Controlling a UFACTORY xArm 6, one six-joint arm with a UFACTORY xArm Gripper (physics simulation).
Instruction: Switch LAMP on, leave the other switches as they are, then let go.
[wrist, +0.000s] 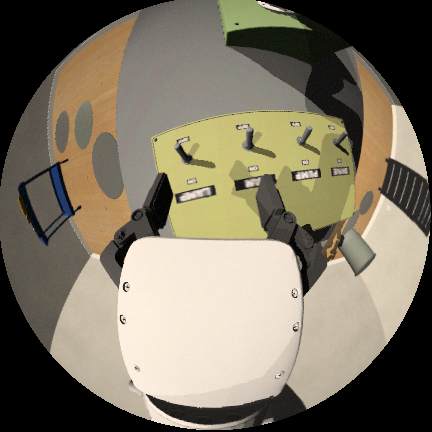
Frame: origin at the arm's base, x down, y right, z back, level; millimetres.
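Seen in the pictures: gripper, fingertip midpoint: (213, 182).
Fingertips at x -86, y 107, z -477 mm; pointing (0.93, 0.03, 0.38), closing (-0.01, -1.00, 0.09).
Note:
Pixels of each thing's top centre, then the offset from my fingertips to it. "spot": a spot on its surface instead. Level surfaces: height alone.
- LAMP lever, surface spot: (182, 152) spot: dy +57, dx +113, dz +12 mm
- LAMP label, top centre: (194, 194) dy +33, dx +114, dz -68 mm
- FAN lever, surface spot: (249, 138) spot: dy -53, dx +112, dz +48 mm
- PUMP lever, surface spot: (305, 136) spot: dy -165, dx +116, dz +85 mm
- grey surface, surface height: dx +224 mm
The yellow-green switch panel (215, 220) lies across the middle of the wrist view with several grey levers. The LAMP lever (182, 152) is at the left, above the LAMP label (195, 194), and its tip leans toward the upper small plate, away from the lower one marked ON. The FAN lever (249, 138), the PUMP lever (305, 136) and a lever at the far right (341, 139) also point toward their upper plates. My gripper (213, 182) is open and empty. In the picture, its fingertips are on either side of the LAMP label, below the LAMP lever.
A green box (255, 20) stands beyond the panel at the top, on the grey surface (165, 70). Wooden surface (90, 65) shows at the left. A blue frame (62, 190) is at the far left. A grey-green bin (357, 252) and a black slatted object (406, 190) are at the right.

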